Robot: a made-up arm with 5 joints.
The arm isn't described. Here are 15 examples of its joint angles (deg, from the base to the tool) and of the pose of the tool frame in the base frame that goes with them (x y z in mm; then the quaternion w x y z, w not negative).
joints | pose
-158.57 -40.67 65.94 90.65 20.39 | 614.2 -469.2 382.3 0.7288 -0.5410 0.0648 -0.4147
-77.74 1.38 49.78 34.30 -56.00 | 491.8 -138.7 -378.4 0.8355 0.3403 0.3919 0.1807
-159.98 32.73 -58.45 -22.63 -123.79 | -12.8 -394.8 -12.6 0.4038 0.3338 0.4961 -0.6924
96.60 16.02 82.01 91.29 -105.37 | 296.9 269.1 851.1 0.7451 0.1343 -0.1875 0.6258
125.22 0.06 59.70 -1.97 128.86 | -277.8 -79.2 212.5 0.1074 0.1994 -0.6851 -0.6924
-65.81 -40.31 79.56 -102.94 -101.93 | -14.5 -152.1 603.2 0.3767 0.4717 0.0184 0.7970
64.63 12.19 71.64 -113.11 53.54 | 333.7 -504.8 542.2 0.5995 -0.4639 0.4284 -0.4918
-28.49 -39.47 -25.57 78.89 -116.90 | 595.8 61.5 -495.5 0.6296 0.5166 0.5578 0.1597
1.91 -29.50 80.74 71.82 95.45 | -503.1 -481.1 -110.6 0.1319 0.5533 -0.4464 -0.6908
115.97 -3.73 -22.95 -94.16 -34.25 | 241.5 -428.5 436.9 0.9367 0.2409 0.1005 -0.2334
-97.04 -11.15 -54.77 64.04 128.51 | 187.2 194.0 653.7 0.3104 -0.4543 -0.4601 -0.6969
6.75 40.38 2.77 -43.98 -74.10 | -46.6 -413.5 154.7 0.7886 0.5574 -0.2592 -0.0119
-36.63 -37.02 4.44 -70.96 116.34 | -20.1 -375.8 402.7 0.7182 -0.1929 -0.4823 -0.4630
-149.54 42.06 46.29 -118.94 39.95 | 399.9 -451.6 -518.6 0.1228 0.7680 -0.6214 -0.0945
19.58 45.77 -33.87 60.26 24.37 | -74.0 -573.5 -365.2 0.6566 -0.1741 0.6088 -0.4098
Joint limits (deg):
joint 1: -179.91..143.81
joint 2: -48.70..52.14
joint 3: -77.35..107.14
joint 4: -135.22..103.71
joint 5: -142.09..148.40
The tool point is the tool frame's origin. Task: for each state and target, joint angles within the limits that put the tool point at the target. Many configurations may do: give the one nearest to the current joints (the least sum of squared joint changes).
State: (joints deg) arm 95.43 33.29 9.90 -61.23 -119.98
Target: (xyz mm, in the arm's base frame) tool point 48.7 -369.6 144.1
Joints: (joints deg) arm 95.37 28.57 19.11 -49.14 -110.67
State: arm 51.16 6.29 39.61 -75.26 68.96
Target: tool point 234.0 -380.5 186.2
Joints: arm 38.55 -2.51 27.37 -50.18 90.27
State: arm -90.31 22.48 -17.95 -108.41 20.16
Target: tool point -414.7 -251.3 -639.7
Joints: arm -62.99 41.64 -0.21 -131.42 24.99
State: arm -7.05 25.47 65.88 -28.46 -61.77
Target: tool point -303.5 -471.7 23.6
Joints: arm -39.75 52.14 38.19 -78.11 -43.78
